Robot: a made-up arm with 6 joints.
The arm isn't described. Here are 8 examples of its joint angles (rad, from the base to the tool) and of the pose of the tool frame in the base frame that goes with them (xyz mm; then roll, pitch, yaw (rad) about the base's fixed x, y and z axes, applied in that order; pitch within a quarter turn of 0, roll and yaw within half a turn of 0).
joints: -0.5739 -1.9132 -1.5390 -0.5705 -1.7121 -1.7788
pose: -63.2 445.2 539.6 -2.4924 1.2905 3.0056
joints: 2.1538 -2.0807 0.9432 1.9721 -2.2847 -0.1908
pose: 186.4 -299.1 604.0 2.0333 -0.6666 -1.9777
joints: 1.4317 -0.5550 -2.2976 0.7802 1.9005 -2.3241
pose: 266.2 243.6 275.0 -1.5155 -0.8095 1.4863
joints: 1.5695 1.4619 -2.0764 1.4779 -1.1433 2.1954
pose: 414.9 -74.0 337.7 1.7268 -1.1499 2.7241
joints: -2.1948 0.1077 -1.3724 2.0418 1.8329 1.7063
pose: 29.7 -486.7 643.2 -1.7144 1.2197 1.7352
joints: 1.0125 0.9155 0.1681 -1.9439 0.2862 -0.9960
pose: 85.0 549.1 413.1 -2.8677 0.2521 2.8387
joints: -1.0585 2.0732 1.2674 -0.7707 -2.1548 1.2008
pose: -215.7 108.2 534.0 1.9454 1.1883 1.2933
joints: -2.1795 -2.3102 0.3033 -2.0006 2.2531 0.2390
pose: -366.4 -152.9 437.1 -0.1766 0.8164 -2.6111
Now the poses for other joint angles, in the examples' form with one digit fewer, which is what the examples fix.
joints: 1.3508 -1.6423 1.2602 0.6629 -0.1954 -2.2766
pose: 358 -138 324 -1.459 0.162 1.667
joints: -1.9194 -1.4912 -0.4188 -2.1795 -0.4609 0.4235
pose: -716 -215 632 1.493 0.929 2.374
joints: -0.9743 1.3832 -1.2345 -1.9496 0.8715 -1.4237
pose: -371 -115 538 2.256 -0.844 -1.021
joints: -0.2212 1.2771 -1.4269 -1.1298 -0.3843 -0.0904
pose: -330 84 616 1.137 0.169 2.707
